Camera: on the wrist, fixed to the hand. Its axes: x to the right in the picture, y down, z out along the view.
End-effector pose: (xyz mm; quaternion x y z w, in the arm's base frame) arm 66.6 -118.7 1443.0 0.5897 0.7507 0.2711 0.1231
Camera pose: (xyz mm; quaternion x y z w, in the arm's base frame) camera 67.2 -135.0 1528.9 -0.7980 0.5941 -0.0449 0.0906
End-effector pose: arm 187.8 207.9 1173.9 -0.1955 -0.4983 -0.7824 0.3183
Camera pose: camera 223.1 128.0 1169.2 -0.6594 0.1504 0.3084 0.6689
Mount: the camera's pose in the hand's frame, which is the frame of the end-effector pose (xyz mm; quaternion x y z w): -4.1 45.4 -74.6 -0.0431 -0.1950 0.9795 0.0256
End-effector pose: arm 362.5 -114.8 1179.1 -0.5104 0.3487 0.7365 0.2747
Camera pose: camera 371.1 -201.7 1176.0 -0.4603 -0.4236 -0.4025 0.6684
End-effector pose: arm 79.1 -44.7 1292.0 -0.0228 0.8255 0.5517 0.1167
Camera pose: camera 63.0 -95.7 1361.2 -0.9106 0.0031 -0.1685 0.3774
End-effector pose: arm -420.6 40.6 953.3 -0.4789 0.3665 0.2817 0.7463
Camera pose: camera -478.7 -11.0 913.2 -0.3695 -0.3208 -0.8474 0.2060
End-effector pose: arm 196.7 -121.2 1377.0 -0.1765 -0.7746 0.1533 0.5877
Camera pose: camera 273.9 -80.4 1372.9 0.7587 -0.0318 -0.5806 0.2938
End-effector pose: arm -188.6 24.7 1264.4 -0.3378 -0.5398 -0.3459 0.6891
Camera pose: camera -113.1 -13.3 1242.1 -0.6345 0.1976 0.7087 0.2366
